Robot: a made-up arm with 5 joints.
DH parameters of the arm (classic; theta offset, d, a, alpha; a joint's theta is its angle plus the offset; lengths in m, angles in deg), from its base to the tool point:
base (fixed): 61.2 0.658 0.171 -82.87
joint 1: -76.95 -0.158 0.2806 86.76
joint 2: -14.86 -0.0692 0.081 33
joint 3: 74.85 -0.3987 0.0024 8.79
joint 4: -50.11 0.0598 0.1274 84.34
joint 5: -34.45 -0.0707 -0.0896 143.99
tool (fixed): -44.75 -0.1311 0 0
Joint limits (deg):
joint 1: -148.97..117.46
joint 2: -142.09..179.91
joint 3: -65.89..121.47
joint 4: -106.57..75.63
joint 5: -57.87..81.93
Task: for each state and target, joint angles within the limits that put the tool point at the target. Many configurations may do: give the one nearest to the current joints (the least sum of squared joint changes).
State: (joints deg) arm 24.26 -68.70 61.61 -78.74 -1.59
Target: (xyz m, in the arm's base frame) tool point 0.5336 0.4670 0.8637
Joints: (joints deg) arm 21.07 -36.93 60.15 -88.83 22.03
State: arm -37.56 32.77 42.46 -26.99 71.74
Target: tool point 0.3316 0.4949 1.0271
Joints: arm -6.91 10.14 45.60 -20.55 81.93
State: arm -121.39 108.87 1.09 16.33 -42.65
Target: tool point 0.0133 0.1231 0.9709
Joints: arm -103.11 117.80 -12.58 1.29 -54.51
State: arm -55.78 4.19 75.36 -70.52 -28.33
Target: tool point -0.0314 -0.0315 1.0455
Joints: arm -74.94 30.43 96.58 -63.59 7.36
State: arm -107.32 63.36 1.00 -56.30 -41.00
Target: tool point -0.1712 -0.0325 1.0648
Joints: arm -83.38 46.76 36.67 -27.26 -57.87
